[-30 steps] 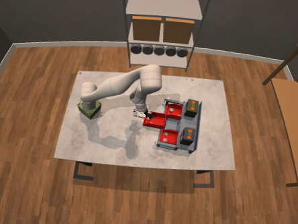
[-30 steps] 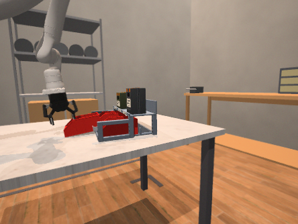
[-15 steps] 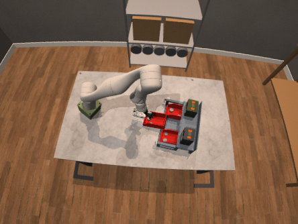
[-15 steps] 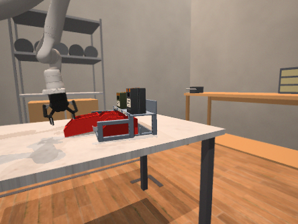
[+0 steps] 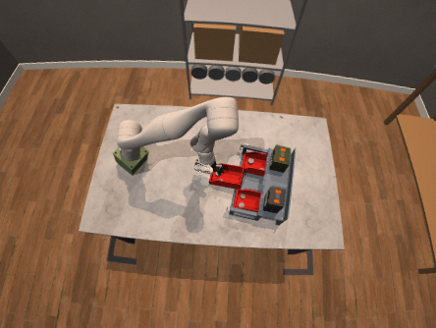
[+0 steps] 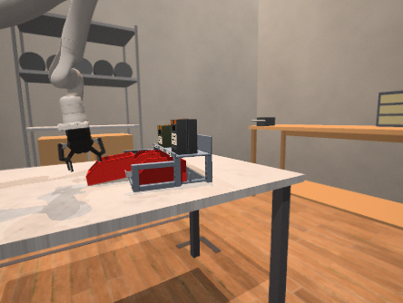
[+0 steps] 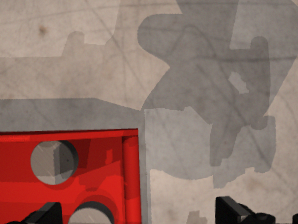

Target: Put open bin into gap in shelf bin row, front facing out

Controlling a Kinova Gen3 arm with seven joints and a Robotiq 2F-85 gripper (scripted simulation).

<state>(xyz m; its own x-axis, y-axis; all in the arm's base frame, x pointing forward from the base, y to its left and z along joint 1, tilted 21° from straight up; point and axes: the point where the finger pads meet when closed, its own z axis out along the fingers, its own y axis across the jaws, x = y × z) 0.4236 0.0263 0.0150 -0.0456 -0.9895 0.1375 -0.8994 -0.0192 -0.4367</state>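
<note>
The grey round part lies 60 mm ahead of my hand, 30 mm to the right of it and 40 mm below it. The rest, counted from my hand: black tool case: 330 mm ahead, 130 mm to the right, 110 mm above; grey shelf: 270 mm ahead, 10 mm to the right, 10 mm above.
</note>
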